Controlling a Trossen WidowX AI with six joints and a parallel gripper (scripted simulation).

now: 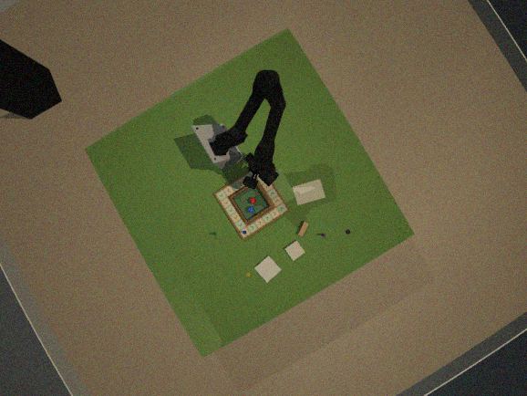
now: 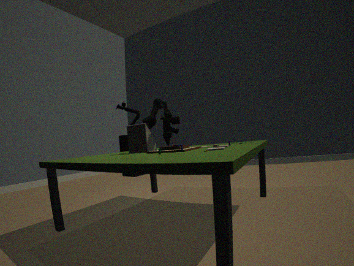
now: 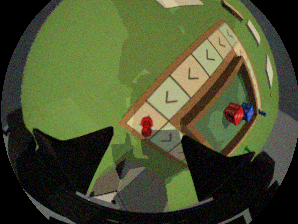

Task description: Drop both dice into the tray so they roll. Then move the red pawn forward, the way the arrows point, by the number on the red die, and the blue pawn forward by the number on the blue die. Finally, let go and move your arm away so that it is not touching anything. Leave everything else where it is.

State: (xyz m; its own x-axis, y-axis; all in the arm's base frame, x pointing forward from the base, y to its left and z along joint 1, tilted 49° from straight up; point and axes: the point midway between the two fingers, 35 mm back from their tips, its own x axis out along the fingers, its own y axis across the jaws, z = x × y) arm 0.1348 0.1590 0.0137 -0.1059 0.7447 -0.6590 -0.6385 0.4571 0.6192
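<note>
My gripper tip is now 1 cm to the right of the red pawn and 1 cm above it. The rest, counted from my gripper tip: blue pawn 25 cm ahead, 20 cm to the right, 1 cm below; wooden block 37 cm ahead, 8 cm to the left, 3 cm below; green pawn 19 cm ahead, 34 cm to the right, 2 cm below.
</note>
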